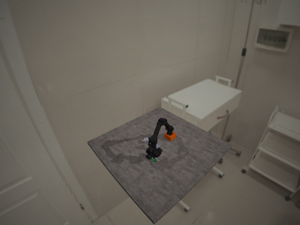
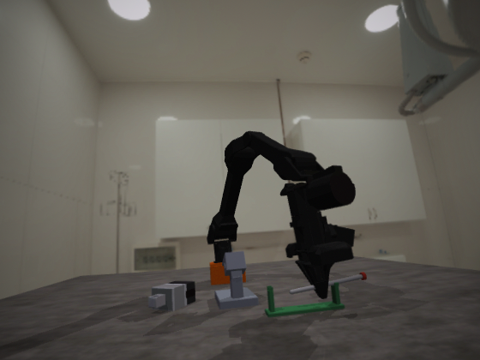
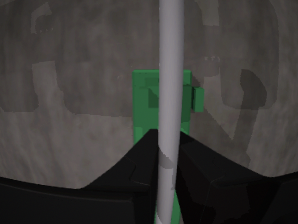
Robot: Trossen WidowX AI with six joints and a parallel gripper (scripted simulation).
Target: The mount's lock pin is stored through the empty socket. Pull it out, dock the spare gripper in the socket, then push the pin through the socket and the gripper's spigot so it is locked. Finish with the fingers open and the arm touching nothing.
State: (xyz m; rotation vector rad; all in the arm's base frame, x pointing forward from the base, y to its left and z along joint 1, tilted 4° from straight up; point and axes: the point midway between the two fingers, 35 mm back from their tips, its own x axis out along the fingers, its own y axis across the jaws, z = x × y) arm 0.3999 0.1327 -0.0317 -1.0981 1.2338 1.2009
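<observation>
My gripper tip is 4 cm to the left of the green rack and 1 cm below it. The rest, counted from my gripper tip: spare gripper: 14 cm behind, 29 cm to the right; then grey mount: 12 cm behind, 14 cm to the right, 3 cm above.
</observation>
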